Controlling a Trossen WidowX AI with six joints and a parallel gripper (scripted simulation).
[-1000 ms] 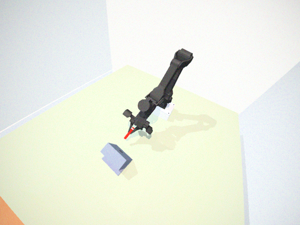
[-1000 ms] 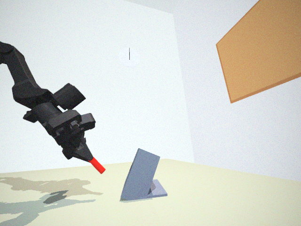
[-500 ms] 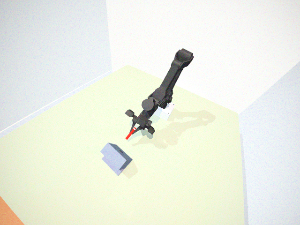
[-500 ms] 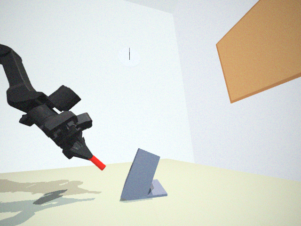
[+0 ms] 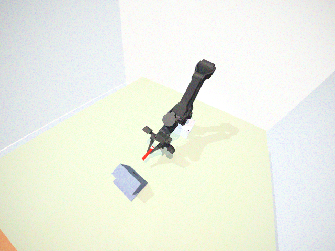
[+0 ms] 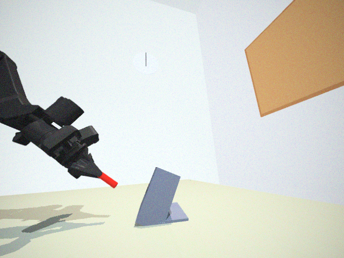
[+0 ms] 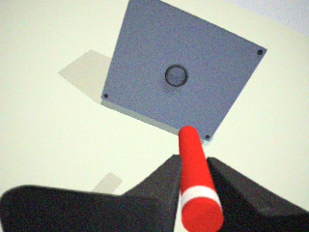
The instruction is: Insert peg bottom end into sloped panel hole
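Right now the grey sloped panel is 13 cm ahead of my gripper tip, 5 cm below it and 1 cm to the right of it. From my gripper tip the other things lie so: red round peg 1 cm behind, 1 cm above; flat base plate 15 cm ahead, 9 cm below, 2 cm to the right.
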